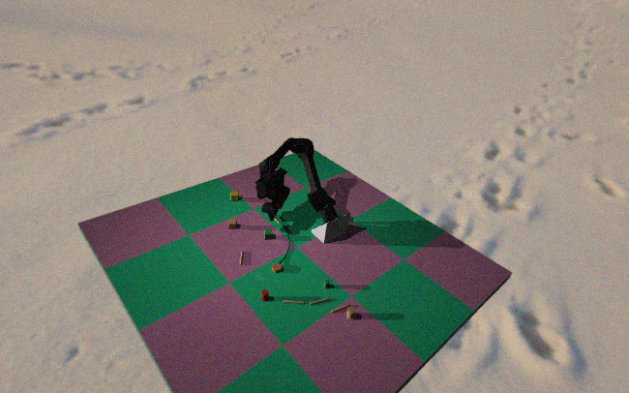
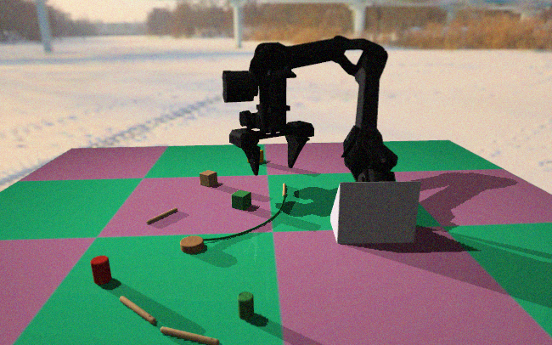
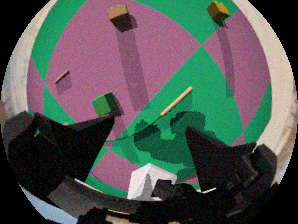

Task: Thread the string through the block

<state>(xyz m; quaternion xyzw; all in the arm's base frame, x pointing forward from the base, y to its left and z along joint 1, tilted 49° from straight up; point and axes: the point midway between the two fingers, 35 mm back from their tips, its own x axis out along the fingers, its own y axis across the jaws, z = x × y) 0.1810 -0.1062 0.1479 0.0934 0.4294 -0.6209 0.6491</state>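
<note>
Right now my gripper tip is 6 cm above the thin wooden stick, 3 cm past it and 2 cm to the left of it. Round my gripper tip: green block (7 cm ahead, 5 cm below, 4 cm to the left); tan wooden block (15 cm ahead, 11 cm to the right, 5 cm below); round wooden button (20 cm to the left, 17 cm ahead, 6 cm below).
</note>
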